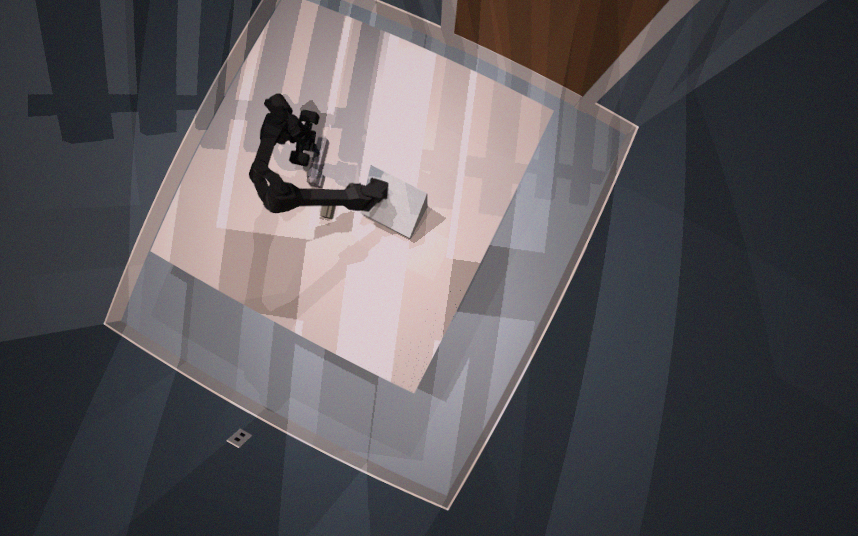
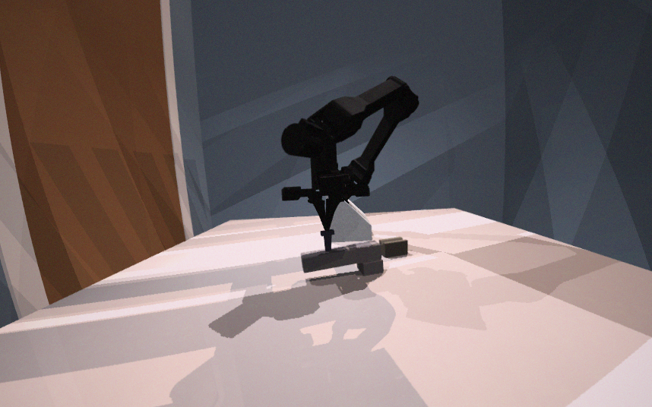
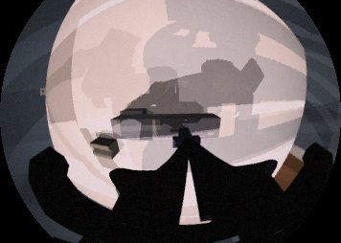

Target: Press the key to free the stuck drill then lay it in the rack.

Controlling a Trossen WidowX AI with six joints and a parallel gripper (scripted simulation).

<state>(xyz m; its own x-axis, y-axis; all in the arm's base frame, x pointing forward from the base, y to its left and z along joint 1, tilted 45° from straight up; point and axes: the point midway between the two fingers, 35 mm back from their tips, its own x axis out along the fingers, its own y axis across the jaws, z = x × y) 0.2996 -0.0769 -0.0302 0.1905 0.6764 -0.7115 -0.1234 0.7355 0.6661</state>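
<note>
Right now the dark blue t-shaped key is 30 mm below my gripper tip. Round my gripper tip: brass-coloured drill: 10 mm behind, 60 mm to the left, 60 mm below; then dark block: 100 mm behind, 190 mm to the left, 90 mm below.
</note>
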